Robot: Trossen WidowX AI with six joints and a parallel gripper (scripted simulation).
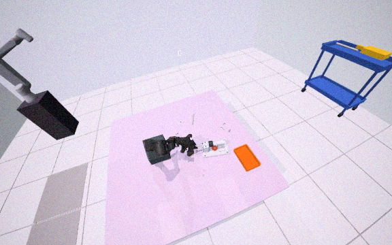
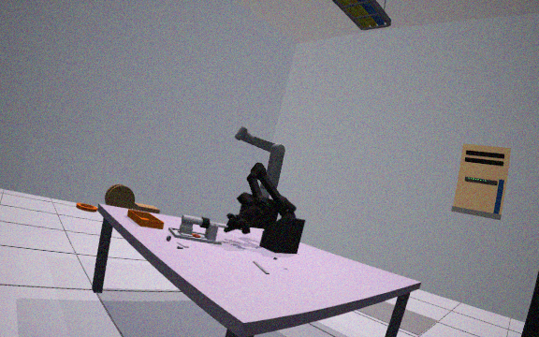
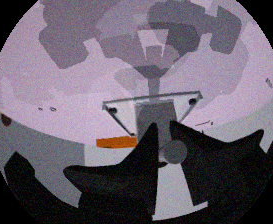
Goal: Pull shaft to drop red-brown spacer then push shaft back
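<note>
The shaft lies 50 mm ahead of my gripper tip, 30 mm above it and 10 mm to the right of it. Round my gripper tip: orange tray (340 mm ahead, 210 mm to the right, 40 mm below).
</note>
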